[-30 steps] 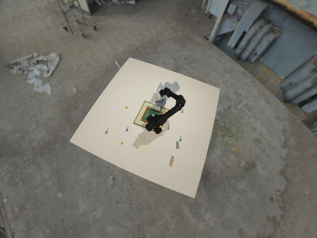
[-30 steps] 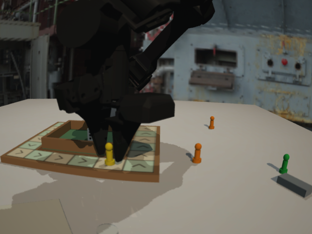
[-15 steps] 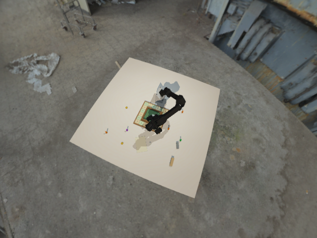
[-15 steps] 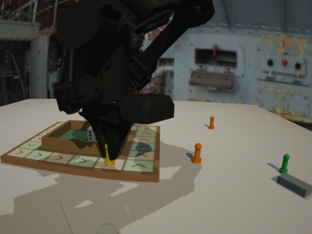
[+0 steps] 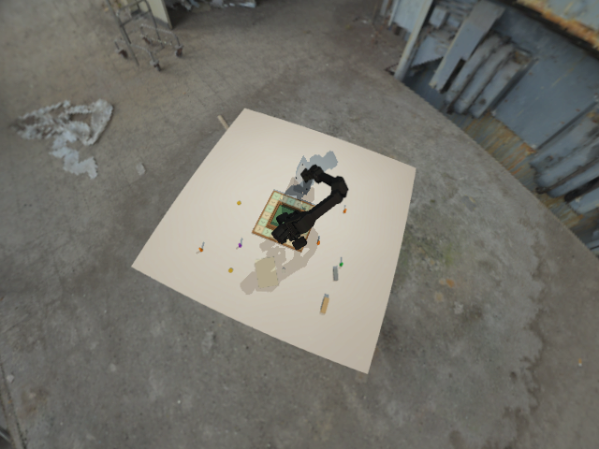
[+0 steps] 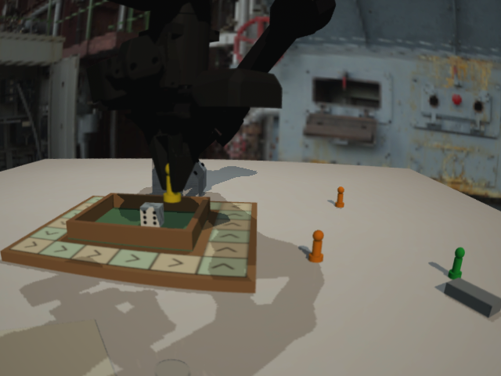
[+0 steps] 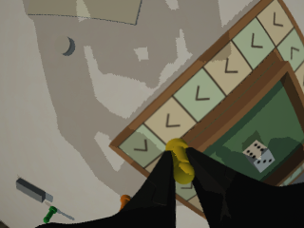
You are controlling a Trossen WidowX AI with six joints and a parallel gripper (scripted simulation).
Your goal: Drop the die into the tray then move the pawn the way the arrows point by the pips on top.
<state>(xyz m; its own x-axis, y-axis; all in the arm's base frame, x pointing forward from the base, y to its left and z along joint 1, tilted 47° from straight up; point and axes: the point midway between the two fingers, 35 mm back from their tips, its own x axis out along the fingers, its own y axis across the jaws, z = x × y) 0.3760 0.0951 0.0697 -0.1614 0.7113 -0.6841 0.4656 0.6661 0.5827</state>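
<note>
Now: gripper tip 11 cm past the white die, 7 cm to the left of it and 6 cm above it. Round my gripper tip: pale card: 20 cm ahead, 2 cm to the right, 8 cm below; then green tray floor: 11 cm behind, 8 cm to the right, 8 cm below; then yellow pawn: 1 cm above.
</note>
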